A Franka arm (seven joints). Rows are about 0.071 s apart.
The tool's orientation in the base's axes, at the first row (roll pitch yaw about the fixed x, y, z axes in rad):
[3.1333 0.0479 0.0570]
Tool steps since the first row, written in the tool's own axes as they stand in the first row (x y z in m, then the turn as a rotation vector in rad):
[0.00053 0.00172 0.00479 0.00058 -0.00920 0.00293]
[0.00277 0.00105 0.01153 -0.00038 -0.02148 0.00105]
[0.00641 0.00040 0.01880 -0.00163 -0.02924 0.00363]
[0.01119 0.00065 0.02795 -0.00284 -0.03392 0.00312]
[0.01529 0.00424 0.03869 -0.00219 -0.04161 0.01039]
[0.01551 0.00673 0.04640 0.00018 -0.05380 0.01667]
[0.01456 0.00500 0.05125 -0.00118 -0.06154 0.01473]
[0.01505 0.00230 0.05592 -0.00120 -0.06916 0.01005]
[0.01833 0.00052 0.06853 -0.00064 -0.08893 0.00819]
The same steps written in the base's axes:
[0.00040 -0.00174 -0.00480 -0.00009 0.00919 -0.00303]
[0.00228 -0.00102 -0.01164 -0.00166 0.02141 -0.00121]
[0.00553 -0.00024 -0.01908 -0.00347 0.02906 -0.00379]
[0.00987 -0.00032 -0.02845 -0.00493 0.03367 -0.00326]
[0.01366 -0.00379 -0.03934 -0.00506 0.04130 -0.01062]
[0.01366 -0.00635 -0.04703 -0.00370 0.05354 -0.01710]
[0.01238 -0.00473 -0.05185 -0.00540 0.06121 -0.01517]
[0.01249 -0.00206 -0.05656 -0.00564 0.06886 -0.01055]
[0.01507 -0.00023 -0.06932 -0.00613 0.08865 -0.00889]

